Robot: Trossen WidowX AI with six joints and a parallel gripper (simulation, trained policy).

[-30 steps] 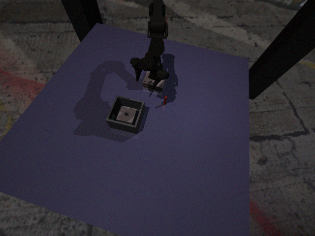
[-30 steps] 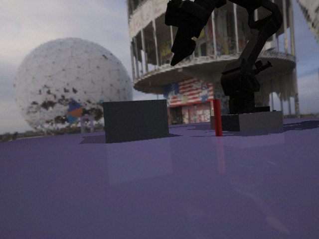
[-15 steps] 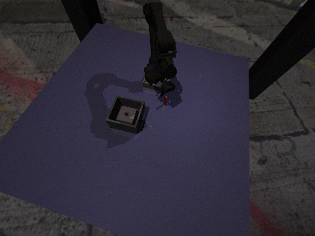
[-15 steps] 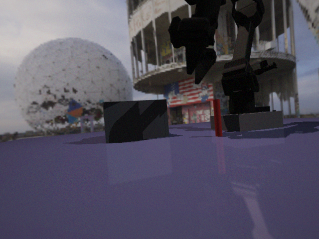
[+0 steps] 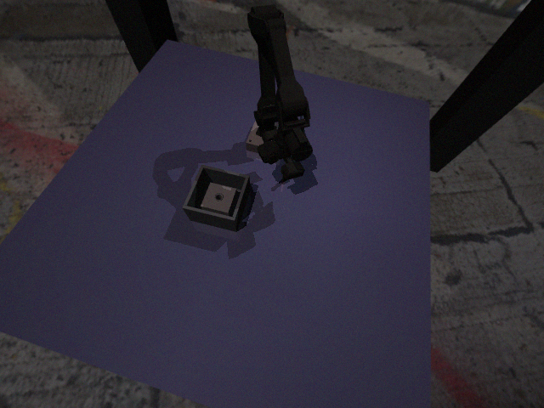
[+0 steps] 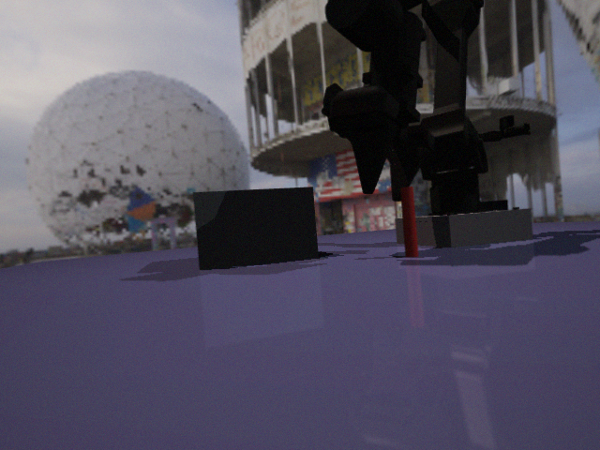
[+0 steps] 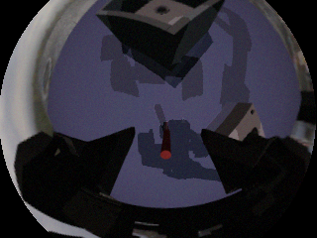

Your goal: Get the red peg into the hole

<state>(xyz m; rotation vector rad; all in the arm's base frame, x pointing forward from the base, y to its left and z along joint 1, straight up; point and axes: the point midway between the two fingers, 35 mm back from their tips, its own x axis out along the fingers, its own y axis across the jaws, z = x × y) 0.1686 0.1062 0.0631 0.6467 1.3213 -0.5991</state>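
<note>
Right now my gripper tip is 3 cm above the red peg, 2 cm to the right of it and 2 cm past it. From my gripper tip the other things lie so: plate 16 cm ahead, 15 cm to the right, 3 cm below; then dark box 16 cm ahead, 15 cm to the right, 4 cm below.
</note>
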